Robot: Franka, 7 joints.
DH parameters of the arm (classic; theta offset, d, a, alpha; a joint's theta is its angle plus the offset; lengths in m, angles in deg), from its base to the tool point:
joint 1: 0 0.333 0 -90
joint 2: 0 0 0 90
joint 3: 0 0.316 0.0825 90
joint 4: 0 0 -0.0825 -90
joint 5: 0 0.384 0 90
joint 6: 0 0 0.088 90
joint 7: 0 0.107 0 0
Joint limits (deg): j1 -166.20..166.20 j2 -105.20..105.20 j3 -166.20..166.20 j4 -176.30..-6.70 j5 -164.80..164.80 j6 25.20..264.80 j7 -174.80..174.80
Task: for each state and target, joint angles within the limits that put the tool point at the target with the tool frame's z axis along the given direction. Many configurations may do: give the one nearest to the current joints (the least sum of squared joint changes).
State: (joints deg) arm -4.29 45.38 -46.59 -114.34 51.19 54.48 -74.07
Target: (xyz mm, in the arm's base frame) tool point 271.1 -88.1 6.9 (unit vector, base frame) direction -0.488 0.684 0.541
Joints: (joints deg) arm 1.09 68.94 -23.28 -114.07 31.98 44.30 -74.07
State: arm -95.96 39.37 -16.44 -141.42 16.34 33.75 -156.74
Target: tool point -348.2 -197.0 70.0 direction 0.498 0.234 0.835
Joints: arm -103.34 86.04 -38.23 -95.95 -26.79 25.20 -156.74
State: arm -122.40 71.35 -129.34 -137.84 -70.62 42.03 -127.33
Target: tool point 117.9 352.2 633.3 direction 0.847 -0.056 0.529
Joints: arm -127.72 40.26 -154.29 -142.18 -108.76 97.14 -127.33
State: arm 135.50 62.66 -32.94 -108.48 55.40 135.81 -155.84
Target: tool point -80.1 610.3 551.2 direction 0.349 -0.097 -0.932
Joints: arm 158.30 36.72 -81.45 -82.20 15.08 86.97 -155.84
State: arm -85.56 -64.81 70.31 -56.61 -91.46 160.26 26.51
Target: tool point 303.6 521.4 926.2 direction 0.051 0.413 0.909
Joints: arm -95.78 -55.48 48.48 -32.63 -114.23 155.49 26.51
